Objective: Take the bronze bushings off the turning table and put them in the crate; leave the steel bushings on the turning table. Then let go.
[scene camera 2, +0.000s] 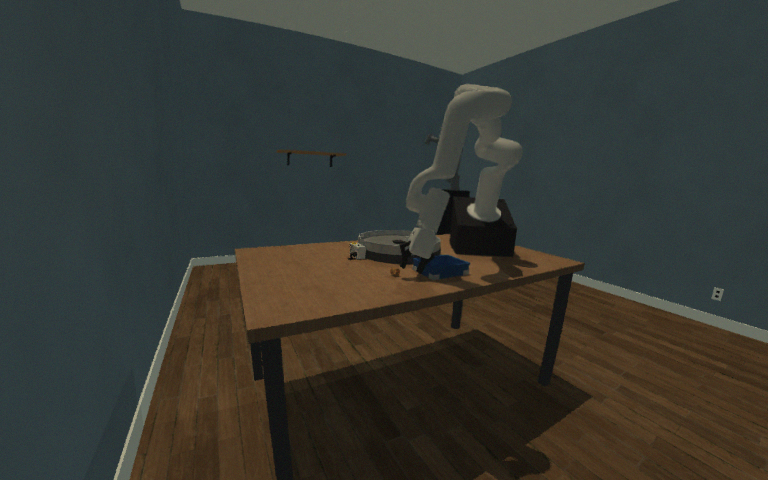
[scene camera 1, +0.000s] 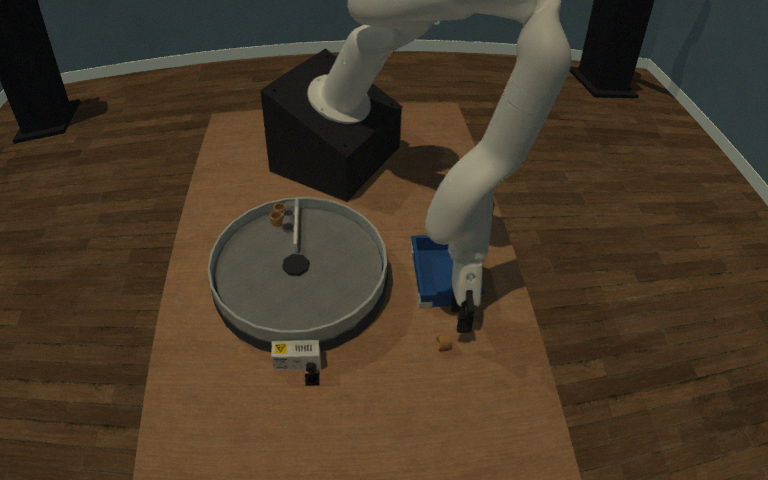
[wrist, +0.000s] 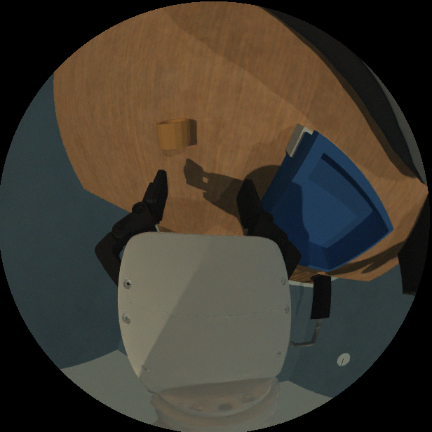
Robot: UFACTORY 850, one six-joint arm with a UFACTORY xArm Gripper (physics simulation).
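Note:
A bronze bushing (scene camera 1: pixel 444 343) (scene camera 2: pixel 395 272) (wrist: pixel 173 135) lies on its side on the wooden table, outside the blue crate (scene camera 1: pixel 417 277) (scene camera 2: pixel 451 267) (wrist: pixel 335 195). My gripper (scene camera 1: pixel 462 320) (scene camera 2: pixel 411 268) (wrist: pixel 204 183) is open, its fingers wide apart with no object between them. It hangs above the table between the bushing and the crate. In the wrist view the bushing is ahead of the left finger. Two bronze bushings, one (scene camera 1: pixel 279 207) behind the other (scene camera 1: pixel 276 218), stand on the turning table (scene camera 1: pixel 339 283) (scene camera 2: pixel 376 246), beside dark grey steel (scene camera 1: pixel 288 224). The arm hides part of the crate in scene camera 1.
A pale bar (scene camera 1: pixel 296 226) runs from the turning table's rim toward its dark hub (scene camera 1: pixel 295 264), right beside the bushings. A raised rim surrounds the turning table. A white box (scene camera 1: pixel 296 356) (scene camera 2: pixel 358 250) with a yellow label stands at its front. The black robot base (scene camera 1: pixel 317 141) (scene camera 2: pixel 483 240) is behind.

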